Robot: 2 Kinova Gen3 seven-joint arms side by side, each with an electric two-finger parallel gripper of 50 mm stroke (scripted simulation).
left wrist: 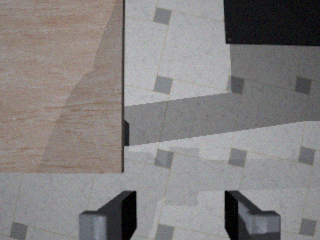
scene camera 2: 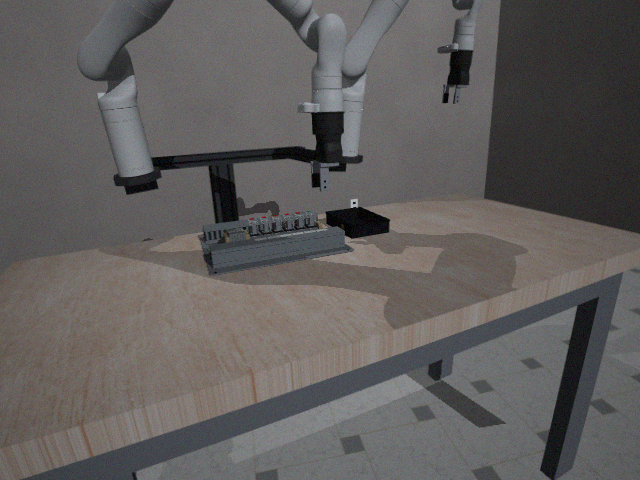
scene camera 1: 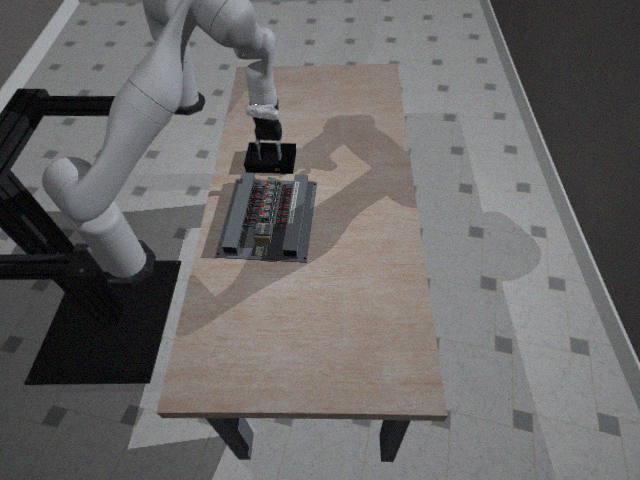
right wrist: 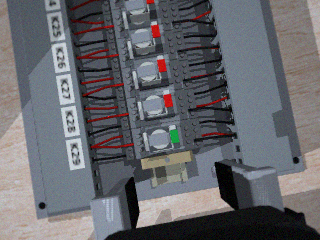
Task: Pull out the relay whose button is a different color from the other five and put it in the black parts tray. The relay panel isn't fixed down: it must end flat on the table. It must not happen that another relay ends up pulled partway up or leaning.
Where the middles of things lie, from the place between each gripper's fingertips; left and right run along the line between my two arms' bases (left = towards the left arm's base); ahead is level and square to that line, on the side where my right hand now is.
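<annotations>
My right gripper [scene camera 2: 320,188] is 9 cm above the green-button relay [right wrist: 168,137] and 3 cm to the left of it. As for the black parts tray [scene camera 2: 357,222], it sits 12 cm below my right hand, 11 cm to the left of it and 2 cm behind it, while the grey relay panel [scene camera 1: 286,238] is 12 cm below that same right hand, 14 cm to the right of it and 1 cm behind it.
Counting from my left hand [scene camera 2: 450,103] instead, I find the black parts tray 33 cm below it, 27 cm ahead of it and 56 cm to the right of it. The green-button relay is 30 cm below my left hand, 30 cm ahead of it and 70 cm to the right of it. The grey relay panel, 32 cm below my left hand, is 81 cm to the right of it and 29 cm ahead of it.
</annotations>
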